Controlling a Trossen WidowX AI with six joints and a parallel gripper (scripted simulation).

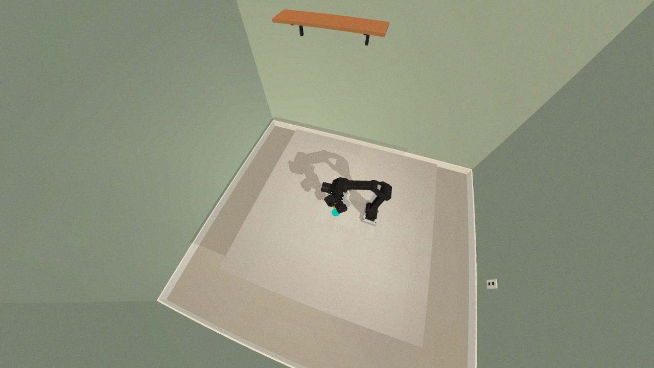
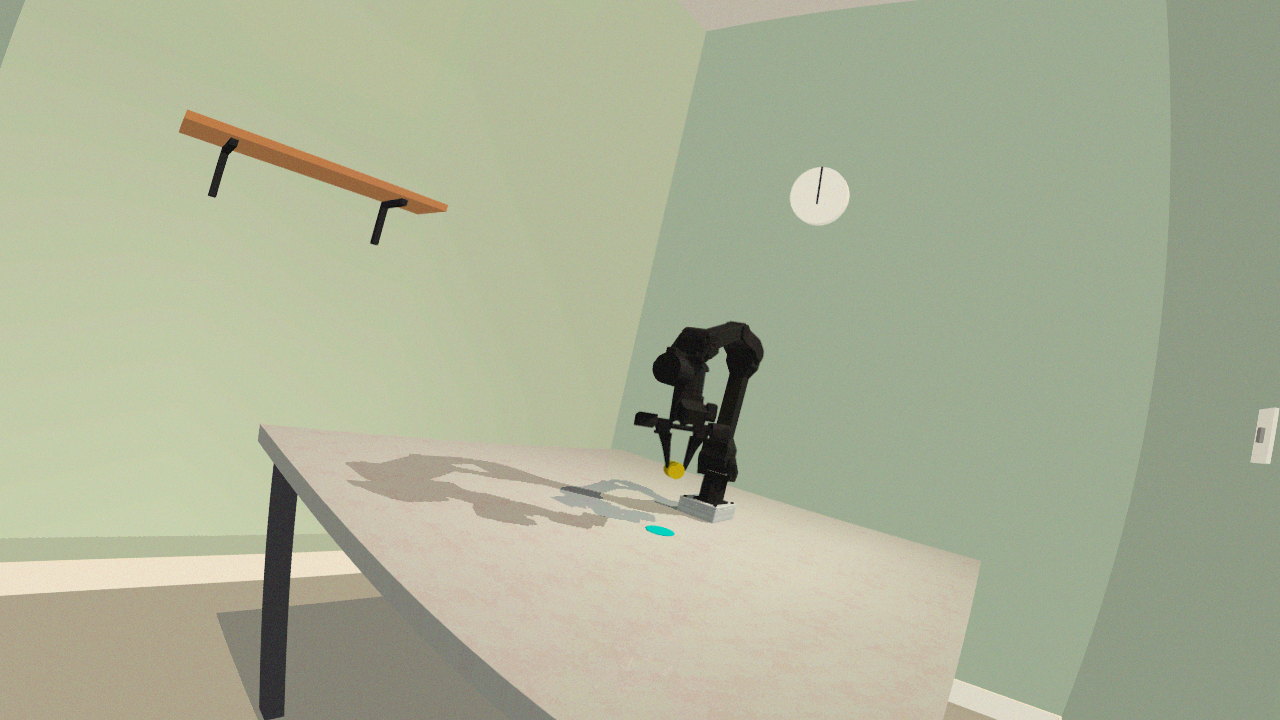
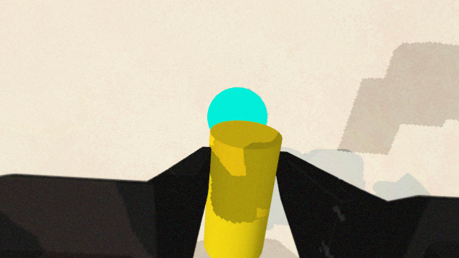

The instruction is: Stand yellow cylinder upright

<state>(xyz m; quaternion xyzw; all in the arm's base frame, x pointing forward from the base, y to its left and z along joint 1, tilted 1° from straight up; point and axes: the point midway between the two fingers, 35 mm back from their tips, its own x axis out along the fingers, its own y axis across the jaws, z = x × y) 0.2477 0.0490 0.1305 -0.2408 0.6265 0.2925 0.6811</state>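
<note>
Right now my gripper tip is 1 cm past the cyan circle, 1 cm to the left of it and 13 cm above it. Also, from my gripper tip: yellow cylinder 2 cm behind, 1 cm to the right, 1 cm below.
</note>
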